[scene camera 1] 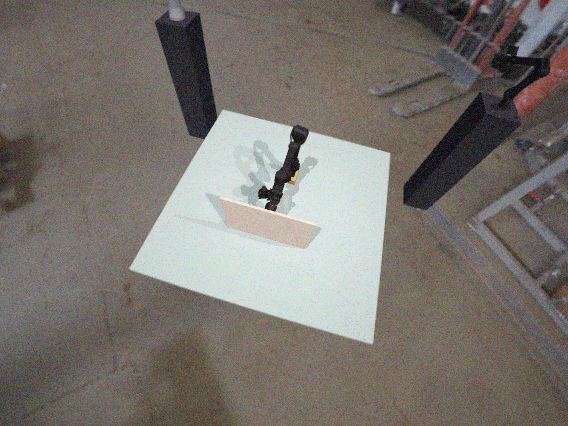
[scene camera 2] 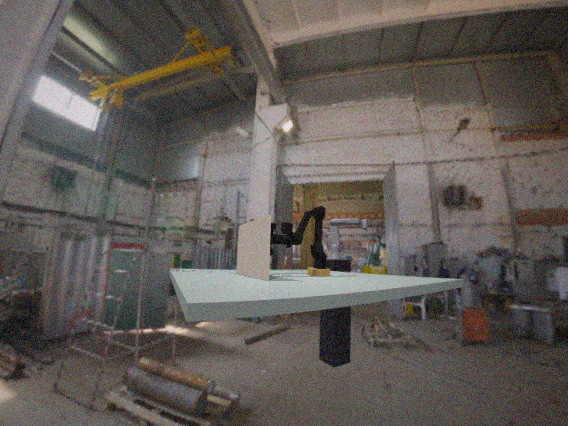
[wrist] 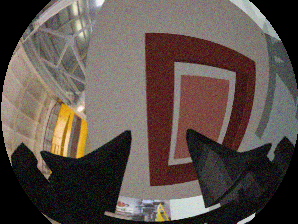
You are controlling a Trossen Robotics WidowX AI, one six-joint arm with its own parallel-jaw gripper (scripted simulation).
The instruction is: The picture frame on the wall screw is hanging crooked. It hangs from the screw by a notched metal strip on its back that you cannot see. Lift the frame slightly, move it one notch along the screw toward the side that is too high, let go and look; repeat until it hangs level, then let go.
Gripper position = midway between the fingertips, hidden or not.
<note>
In view: my gripper (wrist: 159, 134), a picture frame (wrist: 194, 83) and a wall panel (wrist: 115, 84).
Scene camera 1 does not show the picture frame, which is hidden by the wall panel. Scene camera 2 does not show the picture frame, which is hidden by the wall panel.
</note>
